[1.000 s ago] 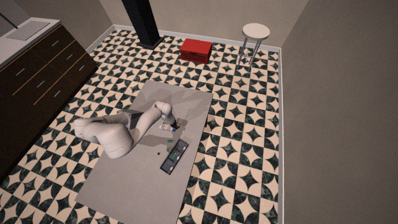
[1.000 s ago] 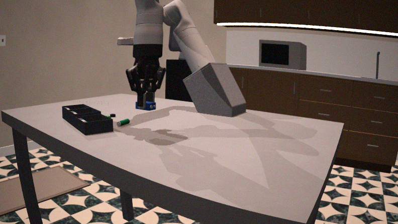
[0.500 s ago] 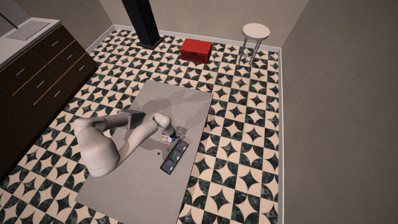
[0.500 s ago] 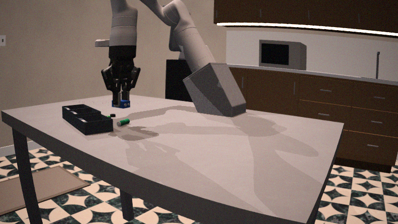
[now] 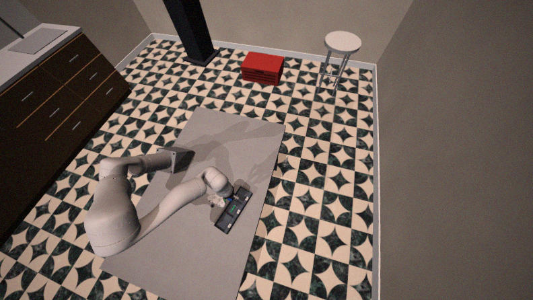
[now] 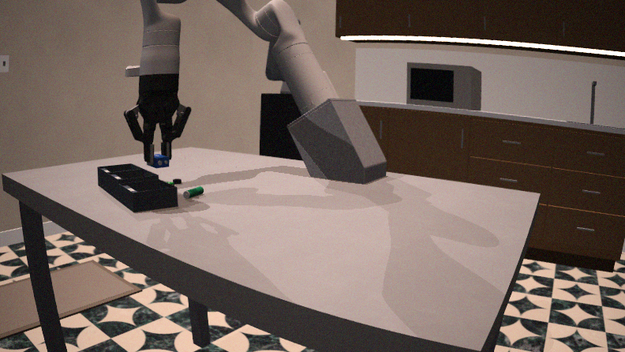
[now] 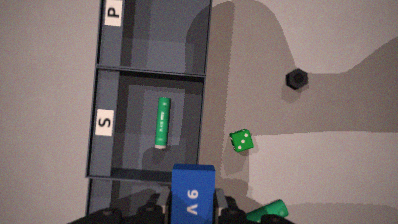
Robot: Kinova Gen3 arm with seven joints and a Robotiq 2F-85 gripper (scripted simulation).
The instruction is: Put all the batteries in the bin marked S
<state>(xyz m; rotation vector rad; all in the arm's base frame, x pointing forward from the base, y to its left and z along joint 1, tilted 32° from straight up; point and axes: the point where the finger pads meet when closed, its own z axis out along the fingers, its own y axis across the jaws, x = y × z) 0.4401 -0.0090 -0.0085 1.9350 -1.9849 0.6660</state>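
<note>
The bin row lies 6 cm below my hand, 5 cm to the right of it and 3 cm ahead of it. The rest, counted from my hand: green battery: 7 cm below, 6 cm behind, 3 cm to the left; then blue 9V battery: 1 cm to the left, 1 cm below; then green die: 7 cm below, 4 cm behind, 3 cm to the right.
</note>
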